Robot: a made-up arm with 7 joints.
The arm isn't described. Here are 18 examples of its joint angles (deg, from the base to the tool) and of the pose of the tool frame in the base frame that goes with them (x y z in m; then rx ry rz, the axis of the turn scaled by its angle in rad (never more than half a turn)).
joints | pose
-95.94 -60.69 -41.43 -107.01 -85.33 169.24 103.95 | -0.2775 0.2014 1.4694 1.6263 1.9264 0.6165
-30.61 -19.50 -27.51 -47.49 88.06 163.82 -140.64 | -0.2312 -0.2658 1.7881 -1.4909 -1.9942 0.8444
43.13 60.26 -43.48 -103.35 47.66 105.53 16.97 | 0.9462 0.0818 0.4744 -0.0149 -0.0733 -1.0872
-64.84 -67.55 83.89 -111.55 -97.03 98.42 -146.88 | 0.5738 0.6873 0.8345 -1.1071 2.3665 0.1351
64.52 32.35 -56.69 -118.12 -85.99 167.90 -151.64 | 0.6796 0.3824 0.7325 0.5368 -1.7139 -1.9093
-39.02 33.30 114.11 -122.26 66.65 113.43 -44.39 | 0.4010 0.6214 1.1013 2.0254 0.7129 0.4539
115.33 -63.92 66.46 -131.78 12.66 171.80 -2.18 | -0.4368 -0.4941 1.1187 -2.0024 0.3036 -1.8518
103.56 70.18 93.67 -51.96 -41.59 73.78 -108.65 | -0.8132 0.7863 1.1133 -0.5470 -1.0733 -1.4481
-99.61 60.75 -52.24 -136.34 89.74 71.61 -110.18 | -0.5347 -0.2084 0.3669 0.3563 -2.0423 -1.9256
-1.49 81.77 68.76 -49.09 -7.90 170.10 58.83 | 1.1292 0.3422 0.7811 1.4926 -0.4387 -1.6728
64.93 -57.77 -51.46 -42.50 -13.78 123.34 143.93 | -0.0809 -0.9017 1.5852 -1.5976 -0.1253 1.9880
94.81 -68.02 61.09 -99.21 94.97 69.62 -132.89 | -0.6884 -0.4815 1.2083 -0.3573 -0.8282 -0.9559
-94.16 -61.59 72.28 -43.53 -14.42 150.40 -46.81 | 0.4461 1.0483 1.2856 -1.2970 -1.2293 1.6828
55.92 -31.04 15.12 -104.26 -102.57 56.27 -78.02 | 0.1050 0.4098 1.5221 -1.1360 -0.0377 1.1181
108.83 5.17 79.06 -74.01 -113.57 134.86 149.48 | -0.6900 -0.1920 1.4539 2.4426 0.5602 0.1264
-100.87 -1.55 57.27 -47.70 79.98 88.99 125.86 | 0.4283 -0.2870 1.8194 1.3170 0.1556 -2.6152
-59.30 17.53 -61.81 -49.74 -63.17 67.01 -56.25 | -0.1803 -0.7329 1.6392 -0.5561 0.6239 -1.7248
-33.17 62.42 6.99 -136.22 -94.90 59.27 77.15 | 0.3698 -0.1741 0.2093 -1.3713 0.1645 0.2345
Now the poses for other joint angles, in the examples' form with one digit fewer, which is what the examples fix.
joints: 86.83 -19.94 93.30 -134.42 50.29 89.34 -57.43
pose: -0.672 -0.088 0.811 -0.137 1.687 2.555
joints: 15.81 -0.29 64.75 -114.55 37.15 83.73 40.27
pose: 0.083 0.767 1.067 0.236 0.405 0.107
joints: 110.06 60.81 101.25 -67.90 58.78 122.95 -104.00
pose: -0.892 0.523 1.237 -1.914 -1.735 -0.188
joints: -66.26 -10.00 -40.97 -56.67 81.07 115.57 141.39
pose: -0.322 -0.346 1.795 -1.353 0.246 1.426
